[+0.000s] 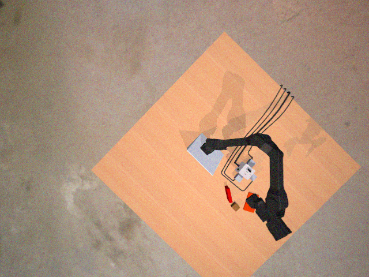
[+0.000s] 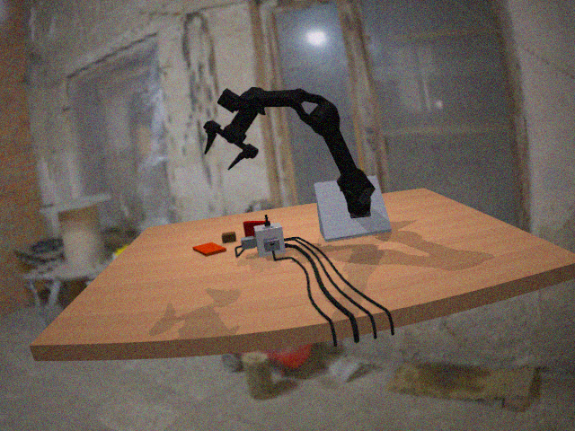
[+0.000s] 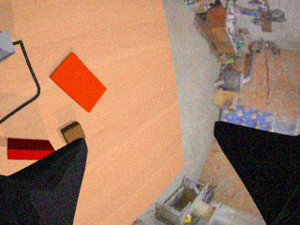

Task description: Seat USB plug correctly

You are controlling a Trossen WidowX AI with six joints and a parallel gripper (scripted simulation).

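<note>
Now: gripper tip 18 cm above the dark USB plug, 14 cm past it and 13 cm to the right of it. Also, from my gripper tip: small brown cube (26 cm below, 9 cm to the right, 1 cm ahead); flat orange plate (27 cm below, 7 cm ahead); red block (25 cm below, 9 cm behind, 7 cm to the right).
</note>
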